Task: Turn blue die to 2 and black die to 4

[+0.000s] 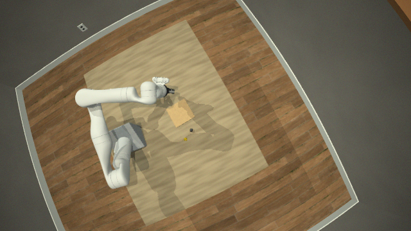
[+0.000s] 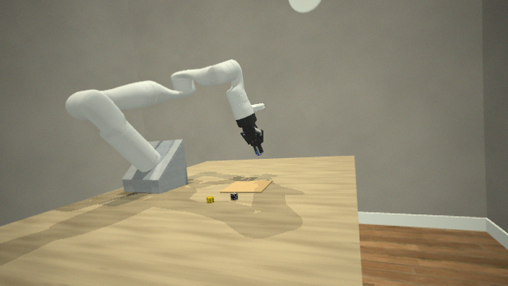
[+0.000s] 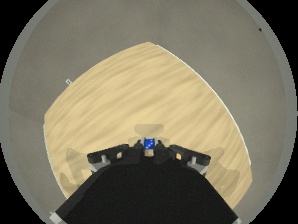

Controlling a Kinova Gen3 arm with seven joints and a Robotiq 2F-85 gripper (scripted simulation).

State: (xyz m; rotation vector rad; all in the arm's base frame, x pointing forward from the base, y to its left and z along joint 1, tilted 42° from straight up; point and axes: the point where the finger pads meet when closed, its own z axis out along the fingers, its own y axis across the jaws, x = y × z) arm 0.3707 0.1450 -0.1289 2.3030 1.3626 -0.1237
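Now: the tan mat 10 mm ahead of my hand, 140 mm to the right of it and 110 mm below it. Also, from my hand: black die: 40 mm ahead, 270 mm to the right, 100 mm below; then yellow die: 20 mm behind, 310 mm to the right, 100 mm below; then blue die: 10 mm below.
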